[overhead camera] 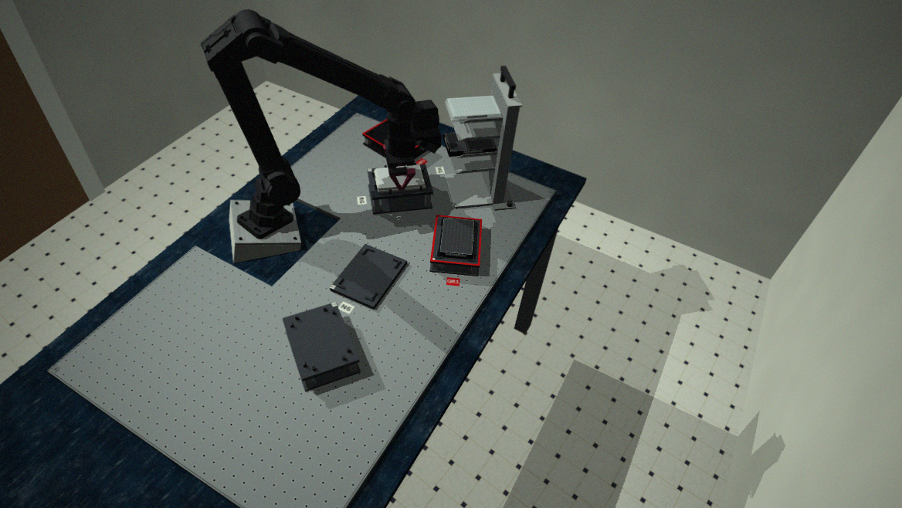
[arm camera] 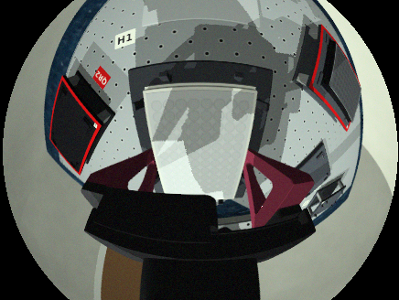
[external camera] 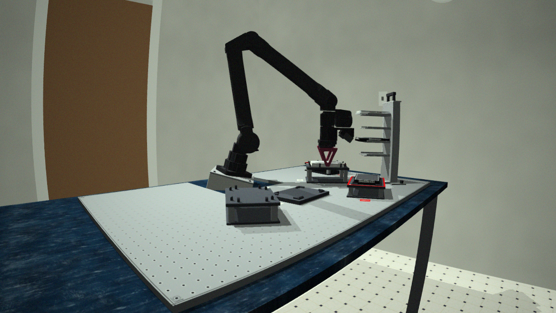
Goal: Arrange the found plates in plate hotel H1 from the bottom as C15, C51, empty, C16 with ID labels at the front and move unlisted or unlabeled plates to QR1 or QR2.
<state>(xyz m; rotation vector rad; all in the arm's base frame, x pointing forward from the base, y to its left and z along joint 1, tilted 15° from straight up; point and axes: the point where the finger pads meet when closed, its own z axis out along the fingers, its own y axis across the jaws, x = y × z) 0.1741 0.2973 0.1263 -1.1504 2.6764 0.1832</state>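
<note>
The raised regrip nest RG is 1 cm below my hand. Round my hand: quarantine nest QR1: 24 cm ahead, 7 cm to the right, 3 cm below; then plate hotel H1: 20 cm to the left, 18 cm ahead, 9 cm above; then quarantine nest QR2: 17 cm to the left, 15 cm behind, 3 cm below.
</note>
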